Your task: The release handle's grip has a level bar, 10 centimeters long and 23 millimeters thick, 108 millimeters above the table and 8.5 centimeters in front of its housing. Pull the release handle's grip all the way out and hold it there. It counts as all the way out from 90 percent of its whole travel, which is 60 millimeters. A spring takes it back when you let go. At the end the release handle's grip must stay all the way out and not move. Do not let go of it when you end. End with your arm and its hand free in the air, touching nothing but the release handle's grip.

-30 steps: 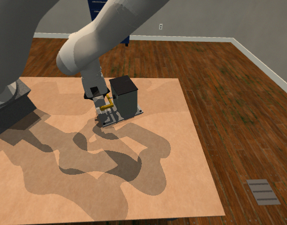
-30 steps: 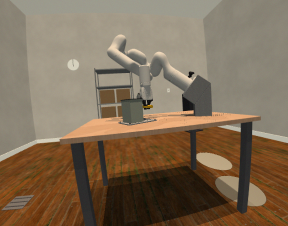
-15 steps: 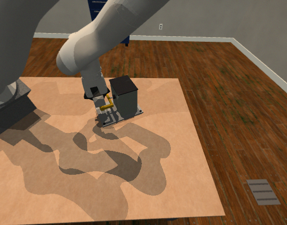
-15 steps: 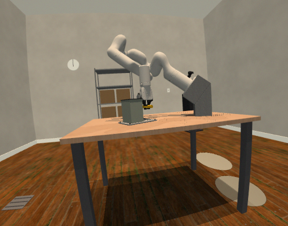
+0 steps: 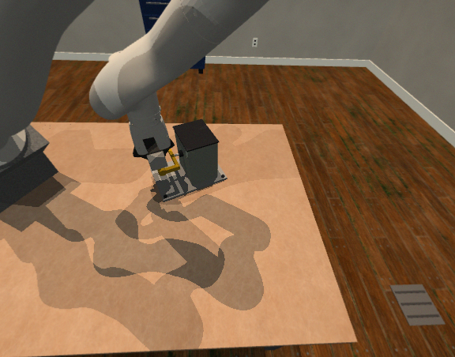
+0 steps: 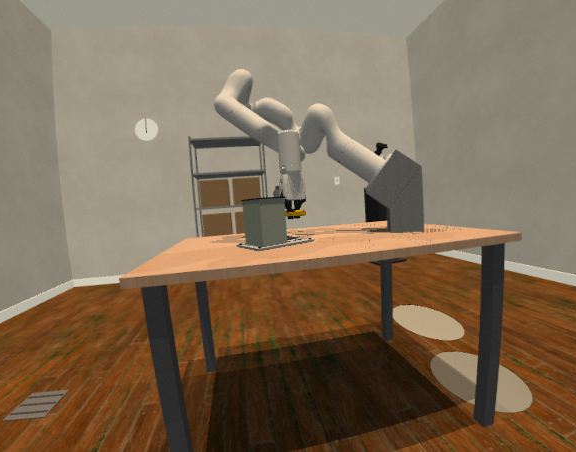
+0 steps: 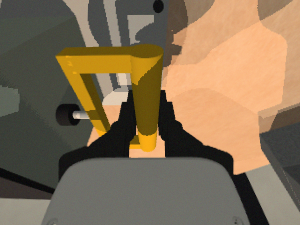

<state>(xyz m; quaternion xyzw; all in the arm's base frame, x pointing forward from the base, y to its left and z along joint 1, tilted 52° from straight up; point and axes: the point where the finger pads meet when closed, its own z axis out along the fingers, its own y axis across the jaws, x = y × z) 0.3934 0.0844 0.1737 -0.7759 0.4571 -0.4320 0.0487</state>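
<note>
Now: the metal baseplate 100 mm below my hand, 90 mm ahead of it and 30 mm to the left of it.
</note>
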